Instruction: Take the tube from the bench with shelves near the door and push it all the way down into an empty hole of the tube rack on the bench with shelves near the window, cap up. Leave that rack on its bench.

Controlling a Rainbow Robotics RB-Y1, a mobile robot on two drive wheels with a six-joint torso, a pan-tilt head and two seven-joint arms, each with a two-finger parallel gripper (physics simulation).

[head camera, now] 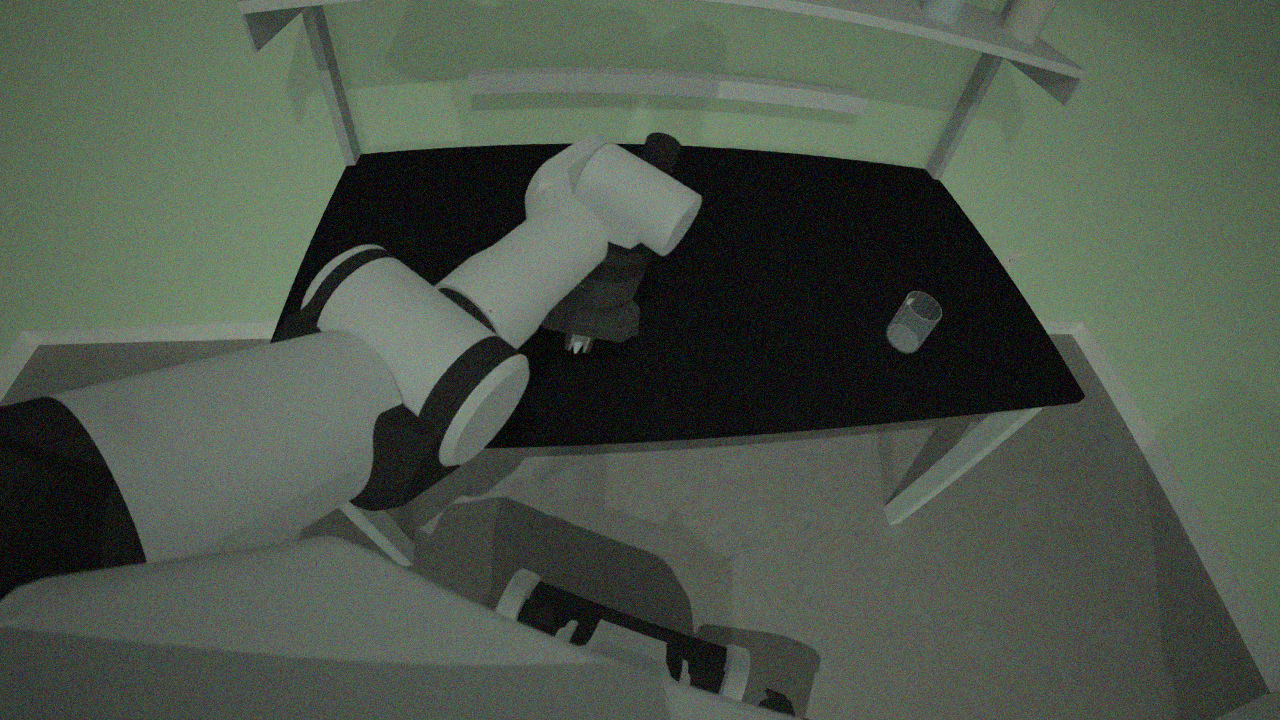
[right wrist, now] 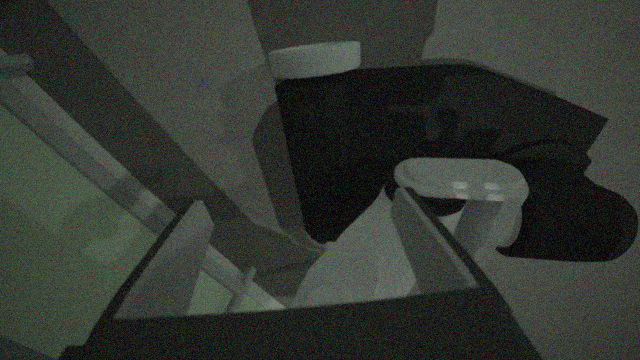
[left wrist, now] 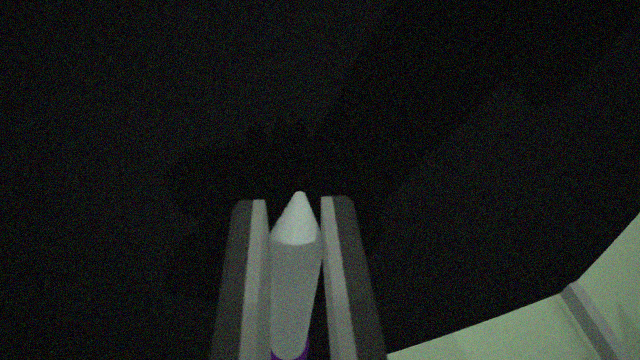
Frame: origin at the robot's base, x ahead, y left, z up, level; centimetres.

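Seen in the pictures: left gripper, fingertip midpoint: [head camera: 577,345] [left wrist: 294,218]; right gripper, fingertip midpoint: [right wrist: 302,206].
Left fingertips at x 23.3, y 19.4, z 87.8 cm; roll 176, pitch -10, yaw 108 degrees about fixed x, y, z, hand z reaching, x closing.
Observation:
Offsets run from my left fingertips to a thing's top centre. Level surfaces: height alone.
The tube {dx +4.2, dy +0.9, dz +1.7 cm} [left wrist: 295,280] is pale grey with a white conical tip and a bit of purple cap at the bottom edge of the left wrist view. My left gripper [left wrist: 294,218] [head camera: 579,343] is shut on the tube, with the conical tip showing between the fingertips. In the head view it is over the front left part of the black bench top {dz -11.5 cm} [head camera: 769,376]; its height above the top is hard to tell. My right gripper [right wrist: 302,206] is open, its fingers wide apart with nothing held, and in its view it is over the floor and the robot's base. The tube rack does not show.
A clear glass beaker {dx +33.4, dy -49.0, dz -2.5 cm} [head camera: 913,322] stands on the right part of the bench. A shelf [head camera: 805,13] on posts runs above the bench's back edge, with items at its right end. A dark round object [head camera: 662,150] shows at the back behind my left arm.

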